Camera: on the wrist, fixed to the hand. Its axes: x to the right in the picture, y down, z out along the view.
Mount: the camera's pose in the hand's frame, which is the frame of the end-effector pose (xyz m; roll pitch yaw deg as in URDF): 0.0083 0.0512 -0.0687 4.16 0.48 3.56
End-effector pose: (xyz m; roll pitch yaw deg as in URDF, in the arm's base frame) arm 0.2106 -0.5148 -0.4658 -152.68 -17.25 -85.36
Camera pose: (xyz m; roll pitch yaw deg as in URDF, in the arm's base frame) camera 0.1336 -0.5178 -0.4275 -147.53 -16.01 -88.88
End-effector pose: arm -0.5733 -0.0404 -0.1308 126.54 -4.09 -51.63
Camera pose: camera -0.5524 -0.0270 -0.0484 130.86 -7.23 -53.38
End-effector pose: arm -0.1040 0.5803 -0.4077 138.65 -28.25 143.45
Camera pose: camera -0.0815 0.5550 -0.3285 144.15 -30.93 140.71
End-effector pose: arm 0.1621 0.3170 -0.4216 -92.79 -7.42 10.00
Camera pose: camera 0.1886 0.2495 -0.4679 -88.58 -3.89 9.35
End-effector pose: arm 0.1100 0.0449 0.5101 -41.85 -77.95 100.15
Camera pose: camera 0.1026 0.1301 0.5004 -46.52 -75.04 109.21
